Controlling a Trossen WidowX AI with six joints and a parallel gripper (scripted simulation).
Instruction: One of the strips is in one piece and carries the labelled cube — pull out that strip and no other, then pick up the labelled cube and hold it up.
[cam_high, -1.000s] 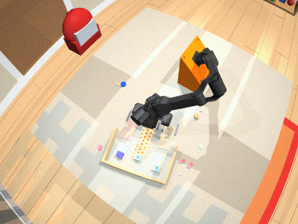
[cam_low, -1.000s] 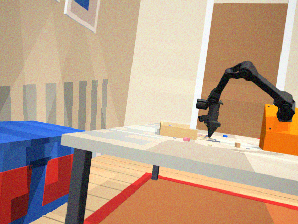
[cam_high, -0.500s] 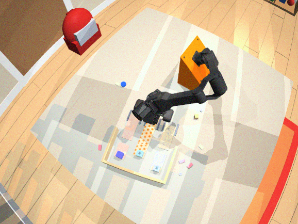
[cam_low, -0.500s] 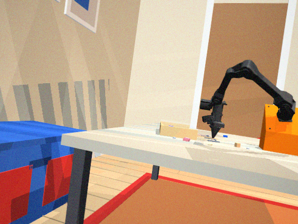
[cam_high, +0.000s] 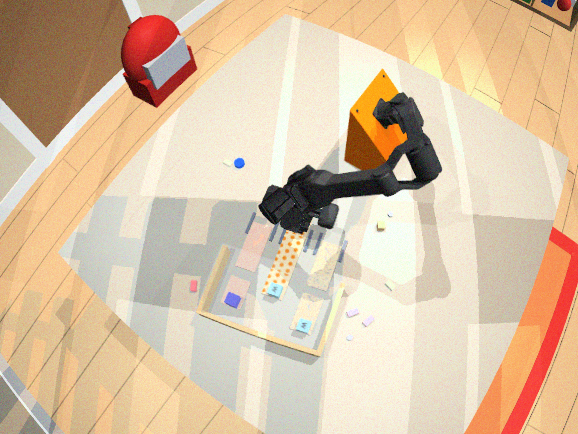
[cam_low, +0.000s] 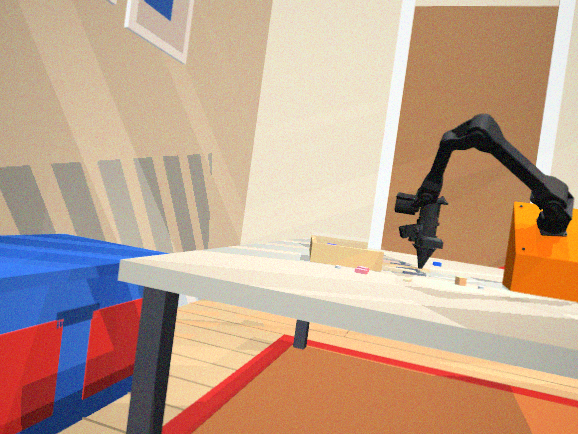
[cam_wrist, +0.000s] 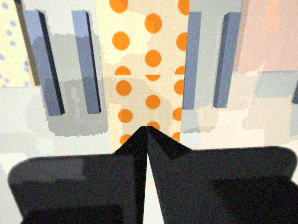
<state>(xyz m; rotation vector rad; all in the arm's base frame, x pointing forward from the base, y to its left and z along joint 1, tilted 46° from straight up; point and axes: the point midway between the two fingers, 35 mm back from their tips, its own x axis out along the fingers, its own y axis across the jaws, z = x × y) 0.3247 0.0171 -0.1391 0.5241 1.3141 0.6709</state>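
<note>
Right now my gripper tip is 10 cm short of the orange-dotted strip and 2 cm to the right of it. Also, from my gripper tip: tan cube: 20 cm to the left, 9 cm behind.
</note>
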